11 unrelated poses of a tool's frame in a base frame.
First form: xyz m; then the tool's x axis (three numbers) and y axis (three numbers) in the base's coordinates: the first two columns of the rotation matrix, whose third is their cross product.
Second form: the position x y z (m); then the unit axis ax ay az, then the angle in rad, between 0 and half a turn. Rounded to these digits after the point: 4 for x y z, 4 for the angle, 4 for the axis.
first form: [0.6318, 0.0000, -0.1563, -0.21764, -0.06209, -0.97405, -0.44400, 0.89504, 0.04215]
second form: [0.6318, 0.0000, -0.1563, -0.2076, 0.9579, 0.1985, 1.8468]
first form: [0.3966, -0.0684, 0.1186, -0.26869, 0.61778, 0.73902, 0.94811, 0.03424, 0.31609]
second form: [0.3966, -0.0684, 0.1186, -0.5809, -0.7040, -0.4087, 2.7255]
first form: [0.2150, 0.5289, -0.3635, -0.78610, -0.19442, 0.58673, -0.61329, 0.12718, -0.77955]
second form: [0.2150, 0.5289, -0.3635, 0.2809, -0.7415, 0.6093, 2.7907]
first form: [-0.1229, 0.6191, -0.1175, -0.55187, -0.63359, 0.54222, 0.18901, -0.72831, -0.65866]
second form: [-0.1229, 0.6191, -0.1175, -0.4174, 0.2834, -0.8634, 2.6451]
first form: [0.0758, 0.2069, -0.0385, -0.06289, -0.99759, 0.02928, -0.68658, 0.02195, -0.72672]
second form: [0.0758, 0.2069, -0.0385, -0.6555, 0.6893, -0.3085, 2.6132]
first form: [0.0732, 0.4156, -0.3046, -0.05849, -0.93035, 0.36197, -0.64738, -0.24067, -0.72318]
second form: [0.0732, 0.4156, -0.3046, -0.6748, 0.6014, -0.4277, 2.8044]
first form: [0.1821, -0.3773, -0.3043, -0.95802, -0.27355, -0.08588, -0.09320, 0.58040, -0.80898]
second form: [0.1821, -0.3773, -0.3043, -0.1044, 0.8877, -0.4484, 2.9391]
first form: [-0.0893, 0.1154, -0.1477, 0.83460, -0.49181, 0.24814, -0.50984, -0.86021, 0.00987]
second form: [-0.0893, 0.1154, -0.1477, 0.9577, -0.2618, 0.1194, 3.0660]
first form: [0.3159, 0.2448, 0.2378, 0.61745, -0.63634, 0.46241, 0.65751, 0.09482, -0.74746]
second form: [0.3159, 0.2448, 0.2378, -0.7599, -0.0154, -0.6498, 1.4760]
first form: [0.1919, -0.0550, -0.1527, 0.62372, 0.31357, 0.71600, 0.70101, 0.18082, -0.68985]
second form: [0.1919, -0.0550, -0.1527, -0.8205, -0.5371, -0.1960, 1.7226]
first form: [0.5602, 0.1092, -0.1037, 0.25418, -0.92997, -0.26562, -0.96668, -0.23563, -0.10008]
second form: [0.5602, 0.1092, -0.1037, -0.7883, 0.6106, 0.0757, 2.8967]
